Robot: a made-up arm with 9 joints. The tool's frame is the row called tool. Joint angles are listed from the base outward.
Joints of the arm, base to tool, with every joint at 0 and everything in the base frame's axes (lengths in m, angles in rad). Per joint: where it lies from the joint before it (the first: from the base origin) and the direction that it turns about. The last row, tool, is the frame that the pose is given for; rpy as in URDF.
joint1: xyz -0.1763 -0.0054 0.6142 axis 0 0 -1
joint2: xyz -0.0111 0.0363 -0.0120 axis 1 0 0
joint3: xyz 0.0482 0.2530 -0.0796 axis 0 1 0
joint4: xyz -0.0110 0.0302 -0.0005 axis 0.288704 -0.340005 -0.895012
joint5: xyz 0.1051 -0.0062 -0.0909 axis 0 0 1
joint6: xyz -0.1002 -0.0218 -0.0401 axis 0 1 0
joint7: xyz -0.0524 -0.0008 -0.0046 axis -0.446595 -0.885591 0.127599
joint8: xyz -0.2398 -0.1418 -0.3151 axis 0 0 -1
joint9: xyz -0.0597 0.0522 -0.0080 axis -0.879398 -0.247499 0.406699
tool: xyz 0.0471 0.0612 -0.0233 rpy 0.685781 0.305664 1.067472
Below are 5 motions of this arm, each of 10 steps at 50 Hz.
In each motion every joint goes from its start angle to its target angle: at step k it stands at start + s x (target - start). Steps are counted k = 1, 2, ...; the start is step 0. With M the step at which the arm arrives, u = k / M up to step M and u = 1 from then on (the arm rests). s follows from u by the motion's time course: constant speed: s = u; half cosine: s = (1 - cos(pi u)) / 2; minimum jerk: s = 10 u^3 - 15 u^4 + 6 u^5.
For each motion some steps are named. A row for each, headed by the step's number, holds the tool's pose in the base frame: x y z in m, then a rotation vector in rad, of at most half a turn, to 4 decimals.
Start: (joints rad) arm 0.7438 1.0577 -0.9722 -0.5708 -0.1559 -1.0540 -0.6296 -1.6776 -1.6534
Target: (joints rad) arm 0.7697 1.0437 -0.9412 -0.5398 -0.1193 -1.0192 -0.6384 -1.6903 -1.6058
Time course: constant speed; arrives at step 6
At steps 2, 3, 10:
2: 0.4877 0.1473 0.3775 0.5165 0.0199 1.6711
3: 0.4862 0.1490 0.3741 0.5129 0.0256 1.6742
10: 0.4815 0.1541 0.3641 0.5022 0.0426 1.6835

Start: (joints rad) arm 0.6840 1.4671 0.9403 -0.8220 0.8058 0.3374 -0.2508 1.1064 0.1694
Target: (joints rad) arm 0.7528 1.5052 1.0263 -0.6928 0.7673 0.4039 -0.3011 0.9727 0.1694
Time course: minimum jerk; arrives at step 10
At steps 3, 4, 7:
3: -0.0888 0.2641 0.3680 0.7622 0.6873 1.9343
4: -0.0983 0.2546 0.3688 0.7647 0.7016 1.9425
7: -0.1311 0.2225 0.3732 0.7753 0.7513 1.9727

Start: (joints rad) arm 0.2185 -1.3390 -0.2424 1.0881 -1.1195 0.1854 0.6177 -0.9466 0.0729
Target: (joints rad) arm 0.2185 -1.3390 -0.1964 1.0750 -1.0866 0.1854 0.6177 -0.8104 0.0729
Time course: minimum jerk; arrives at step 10
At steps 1, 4, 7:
1: 0.1300 -0.3286 -0.1341 -0.7901 0.0937 -0.2787
4: 0.1207 -0.3348 -0.1321 -0.7881 0.0756 -0.3051
7: 0.1047 -0.3449 -0.1283 -0.7853 0.0448 -0.3489

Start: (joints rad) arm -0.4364 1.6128 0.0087 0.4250 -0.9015 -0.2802 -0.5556 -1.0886 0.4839
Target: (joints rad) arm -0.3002 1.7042 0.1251 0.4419 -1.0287 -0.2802 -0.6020 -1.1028 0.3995
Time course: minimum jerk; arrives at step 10
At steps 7, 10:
7: -0.2786 0.3770 1.4918 2.0824 -0.1261 1.0411
10: -0.2582 0.3632 1.5006 2.1225 -0.1289 1.0109

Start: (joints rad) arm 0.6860 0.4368 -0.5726 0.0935 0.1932 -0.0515 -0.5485 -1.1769 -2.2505
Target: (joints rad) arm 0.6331 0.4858 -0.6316 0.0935 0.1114 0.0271 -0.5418 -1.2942 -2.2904
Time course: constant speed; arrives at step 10
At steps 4, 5, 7, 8, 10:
4: 0.0048 0.4498 0.1462 2.7079 0.2261 1.2850
5: 0.0051 0.4556 0.1502 2.7125 0.2356 1.2957
7: 0.0057 0.4671 0.1585 2.7217 0.2549 1.3175
8: 0.0059 0.4728 0.1628 2.7261 0.2647 1.3286
10: 0.0063 0.4842 0.1715 2.7348 0.2845 1.3512

